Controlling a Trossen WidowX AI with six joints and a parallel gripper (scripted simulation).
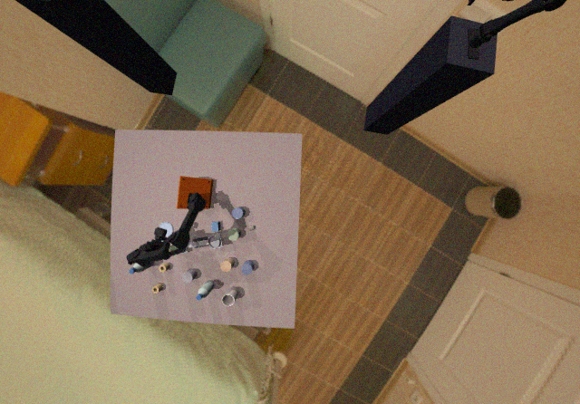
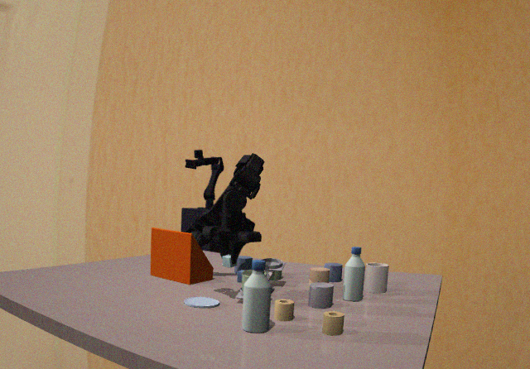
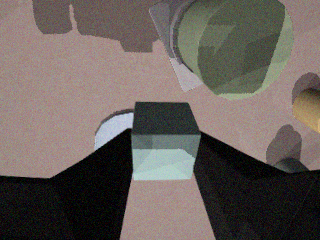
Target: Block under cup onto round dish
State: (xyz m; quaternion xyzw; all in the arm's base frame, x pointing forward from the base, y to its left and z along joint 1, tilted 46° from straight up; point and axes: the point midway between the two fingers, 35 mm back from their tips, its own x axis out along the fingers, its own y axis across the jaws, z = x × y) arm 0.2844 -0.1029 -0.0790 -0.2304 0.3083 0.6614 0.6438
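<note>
Right now the pale round dish is 30 mm behind my gripper tip, 80 mm to the right of it and 110 mm below it. From my gripper tip the other things lie so: balance (10 mm ahead, 170 mm to the left, 80 mm below).
</note>
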